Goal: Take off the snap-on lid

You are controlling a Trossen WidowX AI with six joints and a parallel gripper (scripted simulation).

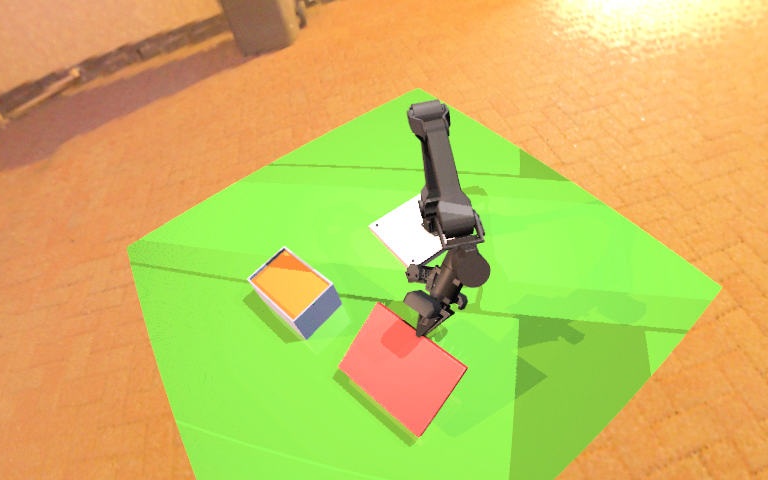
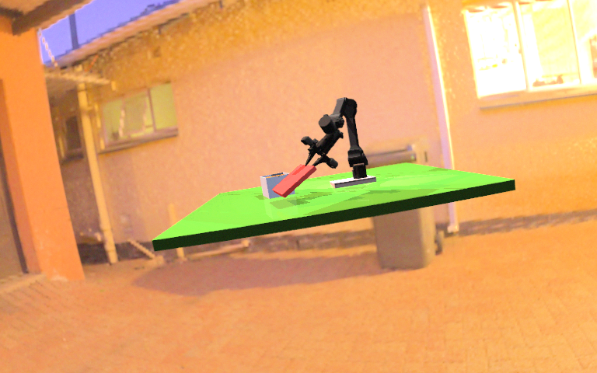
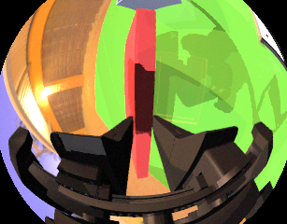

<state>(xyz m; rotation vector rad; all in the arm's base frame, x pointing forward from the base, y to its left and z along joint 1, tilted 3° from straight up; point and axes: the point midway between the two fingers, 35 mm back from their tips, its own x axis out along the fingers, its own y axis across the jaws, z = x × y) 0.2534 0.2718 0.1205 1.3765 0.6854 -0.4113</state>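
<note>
My gripper tip is 70 mm short of the red lid, 10 mm to the right of it and 40 mm above it. Round my gripper tip: storage box (150 mm ahead, 330 mm to the right, 80 mm below).
</note>
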